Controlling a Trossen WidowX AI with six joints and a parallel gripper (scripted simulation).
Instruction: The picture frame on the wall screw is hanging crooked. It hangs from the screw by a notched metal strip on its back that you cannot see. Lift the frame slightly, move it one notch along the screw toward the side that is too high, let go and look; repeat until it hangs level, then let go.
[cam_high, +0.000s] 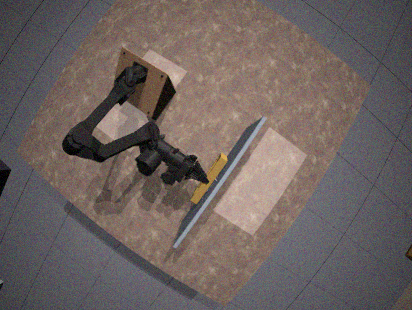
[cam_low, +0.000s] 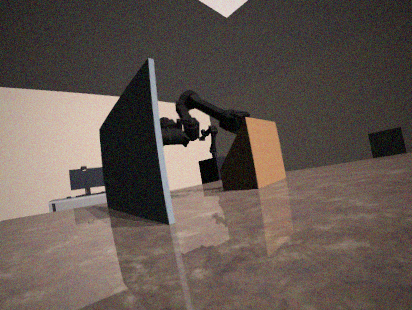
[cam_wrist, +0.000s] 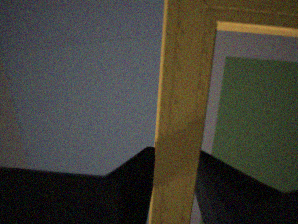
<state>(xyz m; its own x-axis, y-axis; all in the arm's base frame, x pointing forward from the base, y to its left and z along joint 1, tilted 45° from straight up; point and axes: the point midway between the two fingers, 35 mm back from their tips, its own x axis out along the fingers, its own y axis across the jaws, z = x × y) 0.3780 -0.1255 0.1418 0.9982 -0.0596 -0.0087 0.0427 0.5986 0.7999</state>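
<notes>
Right now the picture frame is 1 cm ahead of my gripper tip, 1 cm to the left of it and 5 cm below it. Also, from my gripper tip: blue-grey wall panel (2 cm ahead, 2 cm to the left, 6 cm below).
</notes>
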